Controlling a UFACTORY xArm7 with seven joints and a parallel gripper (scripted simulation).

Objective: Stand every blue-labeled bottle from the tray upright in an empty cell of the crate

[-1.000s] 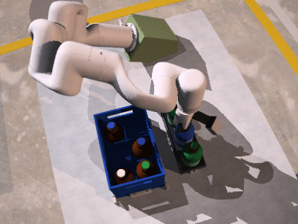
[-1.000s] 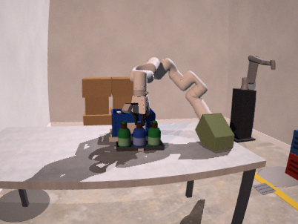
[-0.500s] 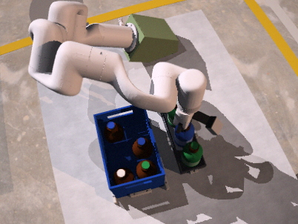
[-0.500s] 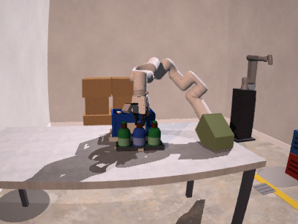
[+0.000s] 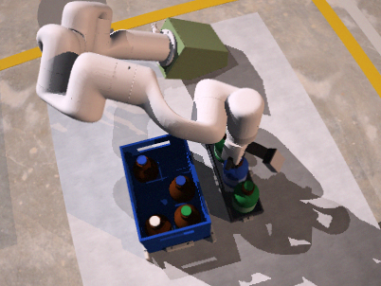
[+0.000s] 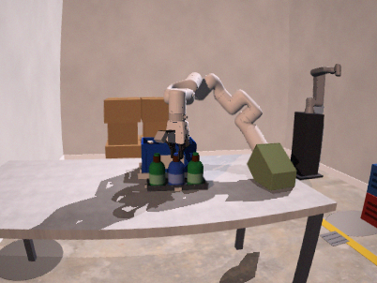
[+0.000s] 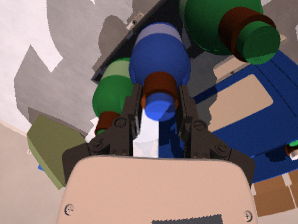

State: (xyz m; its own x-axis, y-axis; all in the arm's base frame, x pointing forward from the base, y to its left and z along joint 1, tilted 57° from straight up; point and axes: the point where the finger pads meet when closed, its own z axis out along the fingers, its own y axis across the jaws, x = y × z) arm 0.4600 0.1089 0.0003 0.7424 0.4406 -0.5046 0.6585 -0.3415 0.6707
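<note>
My hand is 70 mm above the blue-labeled bottle. Round my hand: black tray: 140 mm below; blue crate: 210 mm to the right, 70 mm below, 10 mm ahead.
</note>
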